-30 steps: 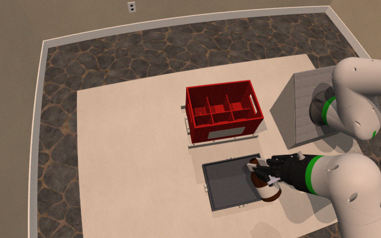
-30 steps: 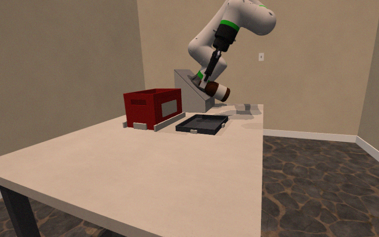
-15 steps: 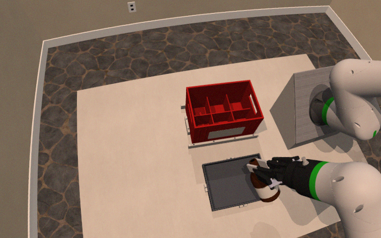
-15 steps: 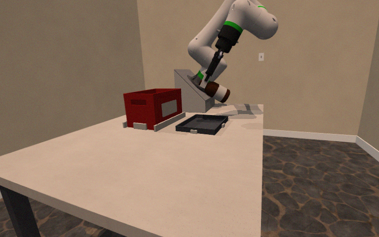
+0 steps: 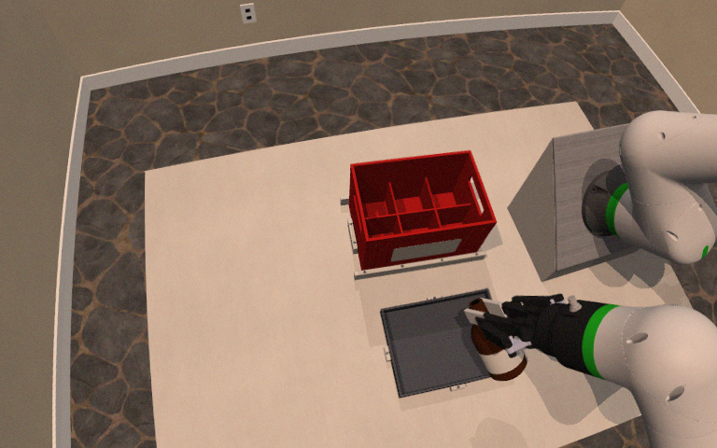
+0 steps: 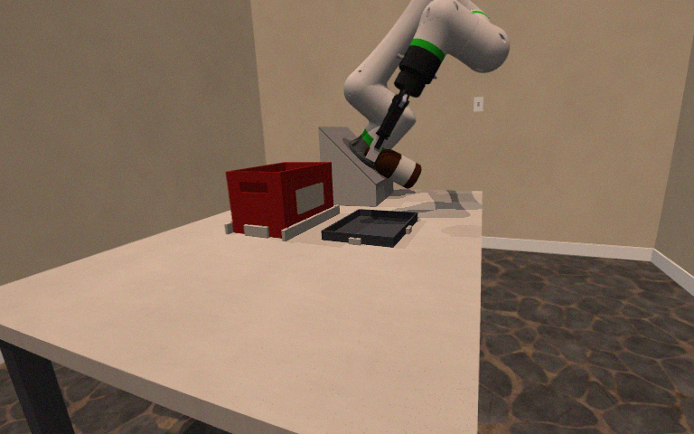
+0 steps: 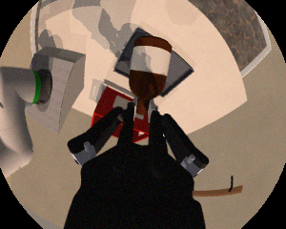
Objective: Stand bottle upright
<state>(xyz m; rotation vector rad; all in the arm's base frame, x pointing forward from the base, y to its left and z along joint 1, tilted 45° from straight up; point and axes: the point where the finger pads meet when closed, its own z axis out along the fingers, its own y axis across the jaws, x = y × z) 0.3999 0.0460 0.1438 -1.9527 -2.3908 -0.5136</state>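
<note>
Right now my hand is 10 mm past the brown bottle, 40 mm to the right of it and 40 mm above it. From my hand the other things lie so: red crate 10 mm behind, 280 mm to the right, 140 mm below; then dark grey tray 20 mm ahead, 210 mm below.
</note>
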